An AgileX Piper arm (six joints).
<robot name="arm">
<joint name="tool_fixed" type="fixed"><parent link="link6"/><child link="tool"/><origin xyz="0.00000 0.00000 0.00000" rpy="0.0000 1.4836 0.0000"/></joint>
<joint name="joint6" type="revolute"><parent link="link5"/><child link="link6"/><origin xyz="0.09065 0.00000 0.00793" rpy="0.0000 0.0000 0.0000"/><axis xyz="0.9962 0 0.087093"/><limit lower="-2.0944" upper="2.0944"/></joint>
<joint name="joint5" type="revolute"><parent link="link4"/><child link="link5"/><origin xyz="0.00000 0.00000 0.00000" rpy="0.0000 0.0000 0.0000"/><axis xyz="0 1 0"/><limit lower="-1.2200" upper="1.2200"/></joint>
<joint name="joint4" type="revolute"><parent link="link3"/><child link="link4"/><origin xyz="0.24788 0.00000 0.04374" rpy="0.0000 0.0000 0.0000"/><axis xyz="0.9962 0 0.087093"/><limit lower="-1.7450" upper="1.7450"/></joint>
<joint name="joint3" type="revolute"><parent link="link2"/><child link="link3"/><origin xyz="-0.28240 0.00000 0.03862" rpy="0.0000 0.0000 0.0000"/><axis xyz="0 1 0"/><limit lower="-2.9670" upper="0.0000"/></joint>
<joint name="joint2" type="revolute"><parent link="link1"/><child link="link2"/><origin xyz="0.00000 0.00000 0.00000" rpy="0.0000 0.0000 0.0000"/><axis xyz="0 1 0"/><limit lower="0.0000" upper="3.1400"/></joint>
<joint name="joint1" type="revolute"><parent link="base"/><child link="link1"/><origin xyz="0.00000 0.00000 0.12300" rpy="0.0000 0.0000 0.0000"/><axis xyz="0 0 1"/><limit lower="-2.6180" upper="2.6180"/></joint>
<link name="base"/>
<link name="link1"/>
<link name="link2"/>
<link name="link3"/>
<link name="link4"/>
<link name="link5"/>
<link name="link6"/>
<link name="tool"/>
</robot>
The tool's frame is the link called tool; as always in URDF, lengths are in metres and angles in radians.
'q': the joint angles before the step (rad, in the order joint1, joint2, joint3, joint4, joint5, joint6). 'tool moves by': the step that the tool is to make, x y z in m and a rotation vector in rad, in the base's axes. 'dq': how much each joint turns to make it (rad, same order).
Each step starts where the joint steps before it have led.
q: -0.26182 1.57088 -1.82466 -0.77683 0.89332 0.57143
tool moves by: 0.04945 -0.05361 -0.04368 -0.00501 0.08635 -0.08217
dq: -0.09674 0.21900 -0.11451 -0.02643 -0.03293 0.00115
